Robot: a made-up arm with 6 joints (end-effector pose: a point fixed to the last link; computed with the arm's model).
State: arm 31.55 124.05 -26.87 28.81 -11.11 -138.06
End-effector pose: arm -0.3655 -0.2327 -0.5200 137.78 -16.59 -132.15
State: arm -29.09 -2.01 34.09 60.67 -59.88 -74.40
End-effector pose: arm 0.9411 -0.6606 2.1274 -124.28 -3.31 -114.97
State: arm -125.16 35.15 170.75 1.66 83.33 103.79
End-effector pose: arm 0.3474 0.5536 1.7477 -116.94 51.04 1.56
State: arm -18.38 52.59 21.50 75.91 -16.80 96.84
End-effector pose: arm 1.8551 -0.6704 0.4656 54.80 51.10 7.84
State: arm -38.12 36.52 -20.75 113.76 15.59 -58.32
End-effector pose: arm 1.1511 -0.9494 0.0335 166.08 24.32 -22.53
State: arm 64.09 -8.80 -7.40 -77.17 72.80 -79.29
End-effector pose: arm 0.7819 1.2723 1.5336 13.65 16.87 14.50
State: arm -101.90 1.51 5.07 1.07 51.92 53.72
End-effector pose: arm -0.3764 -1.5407 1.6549 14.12 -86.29 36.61
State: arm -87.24 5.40 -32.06 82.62 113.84 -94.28
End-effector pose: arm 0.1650 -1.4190 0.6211 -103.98 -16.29 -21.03
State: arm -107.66 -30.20 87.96 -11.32 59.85 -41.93
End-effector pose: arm 0.2454 0.9979 2.1765 69.96 -7.20 119.29
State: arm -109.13 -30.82 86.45 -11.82 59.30 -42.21
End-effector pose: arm 0.2663 0.9801 2.1894 69.35 -8.58 118.31
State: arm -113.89 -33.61 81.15 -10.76 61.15 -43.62
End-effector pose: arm 0.3388 0.9314 2.2114 69.43 -9.33 112.85
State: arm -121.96 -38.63 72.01 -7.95 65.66 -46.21
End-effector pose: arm 0.4499 0.8369 2.2350 70.50 -9.41 102.48
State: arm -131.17 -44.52 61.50 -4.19 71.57 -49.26
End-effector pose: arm 0.5518 0.7095 2.2472 72.51 -9.11 89.75
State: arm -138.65 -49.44 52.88 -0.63 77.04 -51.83
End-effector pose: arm 0.6120 0.5940 2.2455 74.86 -8.59 78.58
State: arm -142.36 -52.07 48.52 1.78 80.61 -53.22
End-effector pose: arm 0.6368 0.5348 2.2374 76.72 -7.67 72.24
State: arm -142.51 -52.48 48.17 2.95 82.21 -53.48
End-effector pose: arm 0.6434 0.5332 2.2303 77.73 -6.36 70.79
